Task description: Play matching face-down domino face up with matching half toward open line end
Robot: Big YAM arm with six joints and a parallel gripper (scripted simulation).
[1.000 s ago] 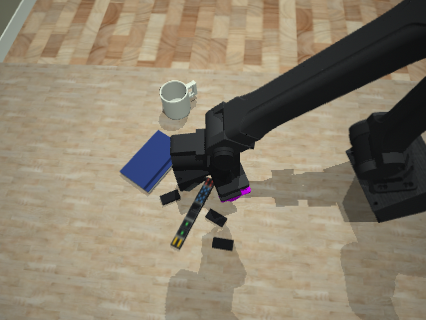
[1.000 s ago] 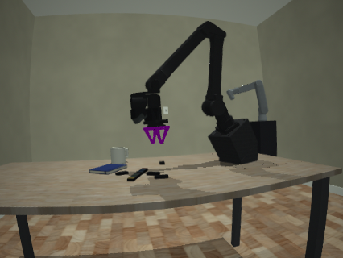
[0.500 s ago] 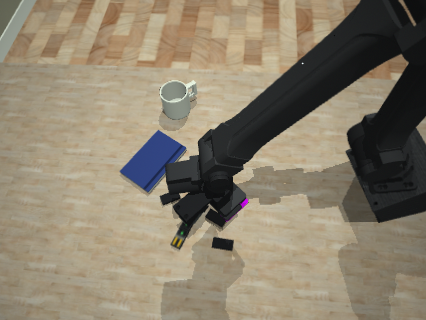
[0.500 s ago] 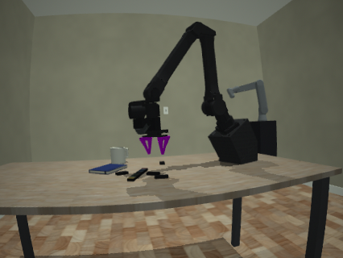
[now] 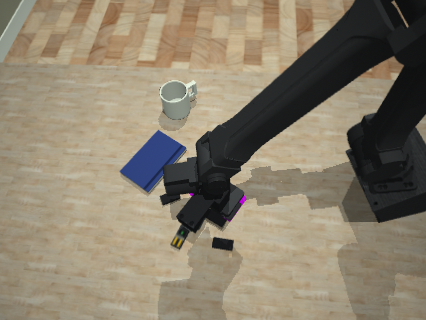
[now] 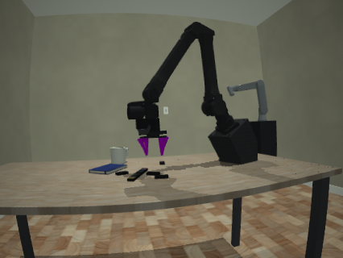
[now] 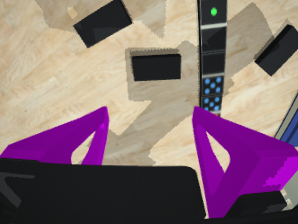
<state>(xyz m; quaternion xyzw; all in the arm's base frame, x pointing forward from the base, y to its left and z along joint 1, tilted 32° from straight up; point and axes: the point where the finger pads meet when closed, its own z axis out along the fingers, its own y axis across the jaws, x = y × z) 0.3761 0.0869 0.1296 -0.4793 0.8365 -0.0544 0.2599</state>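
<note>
The black domino is 8 cm below my hand and 1 cm ahead of it. From my hand the other things lie so: white mug: 34 cm to the right, 18 cm ahead, 5 cm below; then blue book: 21 cm ahead, 14 cm to the right, 8 cm below.
</note>
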